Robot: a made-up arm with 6 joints. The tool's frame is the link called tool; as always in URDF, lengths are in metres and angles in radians. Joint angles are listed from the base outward. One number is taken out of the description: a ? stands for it. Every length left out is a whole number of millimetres.
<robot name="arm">
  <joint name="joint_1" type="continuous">
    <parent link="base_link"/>
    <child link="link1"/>
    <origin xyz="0 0 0.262"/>
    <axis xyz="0 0 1"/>
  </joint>
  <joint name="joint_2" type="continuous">
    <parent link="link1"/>
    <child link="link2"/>
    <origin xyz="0 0 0"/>
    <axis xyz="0 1 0"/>
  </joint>
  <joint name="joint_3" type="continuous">
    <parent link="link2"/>
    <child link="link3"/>
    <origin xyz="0 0 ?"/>
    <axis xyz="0 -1 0"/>
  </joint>
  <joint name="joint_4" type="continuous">
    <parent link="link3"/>
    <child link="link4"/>
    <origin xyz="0.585 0 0"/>
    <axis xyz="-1 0 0"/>
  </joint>
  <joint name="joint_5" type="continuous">
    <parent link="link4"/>
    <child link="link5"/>
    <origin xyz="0 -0.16 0"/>
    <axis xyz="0 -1 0"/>
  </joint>
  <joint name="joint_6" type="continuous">
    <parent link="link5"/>
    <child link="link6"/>
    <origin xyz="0 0 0"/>
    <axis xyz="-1 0 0"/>
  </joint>
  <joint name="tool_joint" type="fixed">
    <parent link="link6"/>
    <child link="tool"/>
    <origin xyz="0 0 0"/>
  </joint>
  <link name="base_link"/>
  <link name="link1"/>
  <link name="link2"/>
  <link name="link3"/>
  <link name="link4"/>
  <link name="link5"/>
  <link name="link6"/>
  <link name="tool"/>
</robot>
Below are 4 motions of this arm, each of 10 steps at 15 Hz.
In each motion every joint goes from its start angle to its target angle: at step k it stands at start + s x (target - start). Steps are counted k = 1, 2, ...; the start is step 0. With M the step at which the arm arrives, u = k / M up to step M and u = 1 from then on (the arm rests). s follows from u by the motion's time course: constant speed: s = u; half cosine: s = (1 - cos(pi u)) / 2; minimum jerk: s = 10 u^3 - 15 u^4 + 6 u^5.
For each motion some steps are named. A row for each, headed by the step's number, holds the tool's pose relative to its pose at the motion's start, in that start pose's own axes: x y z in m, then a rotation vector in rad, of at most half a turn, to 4 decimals.
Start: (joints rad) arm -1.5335 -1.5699 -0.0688 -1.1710 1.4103 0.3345
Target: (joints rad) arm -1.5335 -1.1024 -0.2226 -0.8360 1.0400 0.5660
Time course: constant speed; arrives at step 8
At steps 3, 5, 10:
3: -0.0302 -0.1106 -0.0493 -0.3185 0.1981 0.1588
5: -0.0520 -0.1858 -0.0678 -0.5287 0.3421 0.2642
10: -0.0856 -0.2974 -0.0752 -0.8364 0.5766 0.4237

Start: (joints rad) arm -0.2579 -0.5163 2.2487 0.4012 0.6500 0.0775
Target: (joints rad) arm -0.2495 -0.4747 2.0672 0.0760 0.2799 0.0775
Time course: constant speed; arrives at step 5
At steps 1, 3, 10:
1: -0.0223 0.0125 -0.0284 0.0622 0.1178 -0.0168
3: -0.0718 0.0393 -0.0810 0.1882 0.3550 -0.0434
10: -0.1270 0.0682 -0.1271 0.3174 0.5928 -0.0617

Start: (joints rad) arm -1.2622 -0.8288 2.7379 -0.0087 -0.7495 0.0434
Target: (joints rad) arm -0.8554 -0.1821 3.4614 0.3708 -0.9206 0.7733
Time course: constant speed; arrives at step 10
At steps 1, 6, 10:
1: -0.0227 -0.0292 -0.0133 -0.0873 0.0149 -0.0637
6: -0.1661 -0.1413 -0.0743 -0.5022 0.1803 -0.3650
10: -0.3042 -0.1848 -0.1098 -0.7957 0.4186 -0.5648

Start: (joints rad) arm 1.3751 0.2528 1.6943 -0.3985 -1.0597 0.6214
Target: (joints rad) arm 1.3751 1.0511 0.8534 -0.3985 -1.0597 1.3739
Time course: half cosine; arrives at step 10
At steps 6, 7, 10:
6: 0.2988 0.1795 -0.6683 -0.0872 0.7901 0.6190
7: 0.2754 0.2527 -0.8122 -0.0814 0.9146 0.7973
10: 0.1864 0.3702 -0.9979 -0.0457 1.0628 1.0824

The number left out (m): 0.303
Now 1 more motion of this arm.
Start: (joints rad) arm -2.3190 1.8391 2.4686 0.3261 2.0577 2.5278
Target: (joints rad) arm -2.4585 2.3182 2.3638 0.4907 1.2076 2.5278
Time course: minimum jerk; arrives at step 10
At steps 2, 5, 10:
2: -0.0177 -0.0111 -0.0122 0.0106 -0.0742 0.0394
5: -0.1366 -0.1031 -0.1237 0.0775 -0.6450 0.3333
10: -0.2282 -0.2208 -0.2801 0.1310 -1.2966 0.6511

